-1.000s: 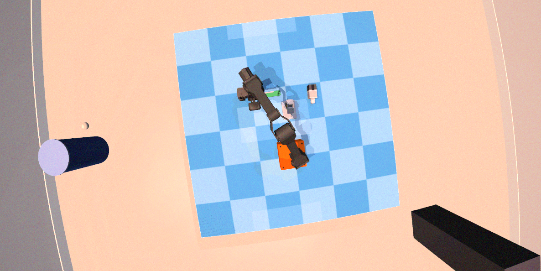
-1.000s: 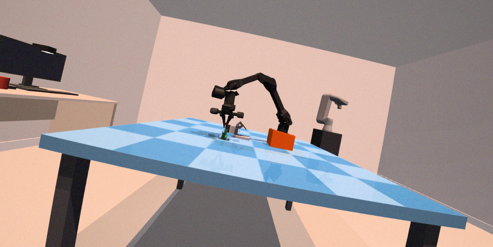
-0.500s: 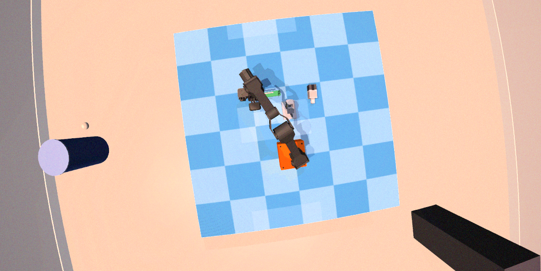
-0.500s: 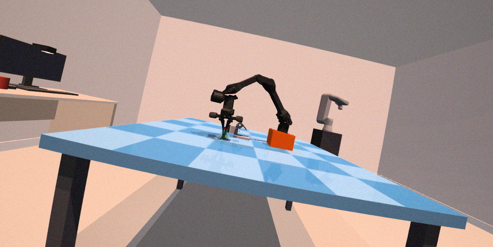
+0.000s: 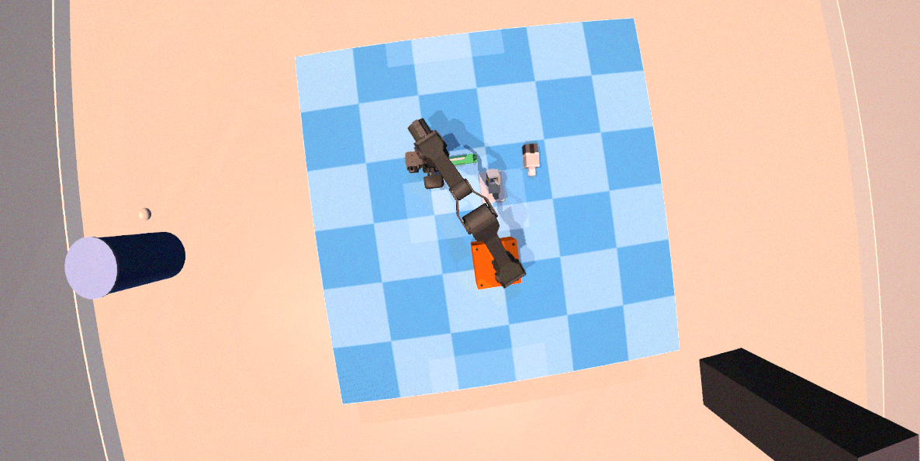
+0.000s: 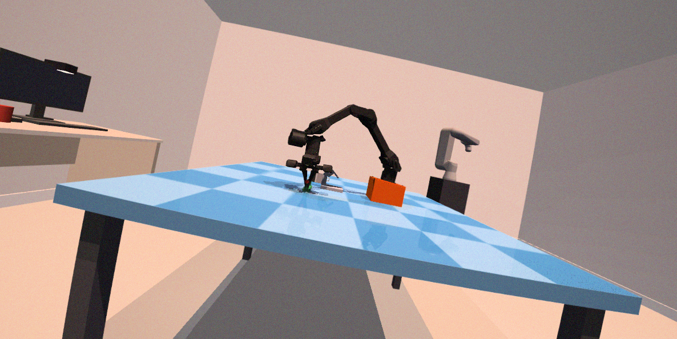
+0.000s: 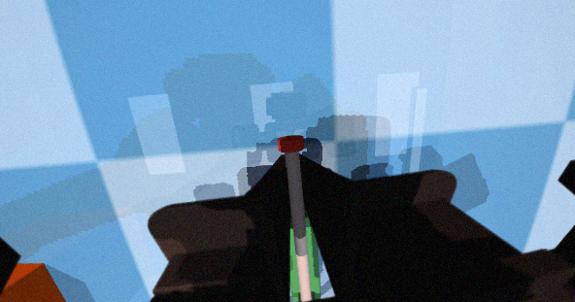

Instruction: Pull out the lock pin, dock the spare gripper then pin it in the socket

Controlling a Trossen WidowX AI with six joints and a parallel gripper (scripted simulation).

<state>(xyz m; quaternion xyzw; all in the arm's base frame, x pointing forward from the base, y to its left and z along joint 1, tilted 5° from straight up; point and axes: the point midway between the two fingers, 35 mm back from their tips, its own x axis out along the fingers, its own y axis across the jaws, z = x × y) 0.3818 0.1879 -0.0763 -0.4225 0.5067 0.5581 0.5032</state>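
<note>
Right now the green cradle is 100 mm to the right of my gripper tip. Round my gripper tip: spare gripper 360 mm to the right, 40 mm behind, 10 mm above.
</note>
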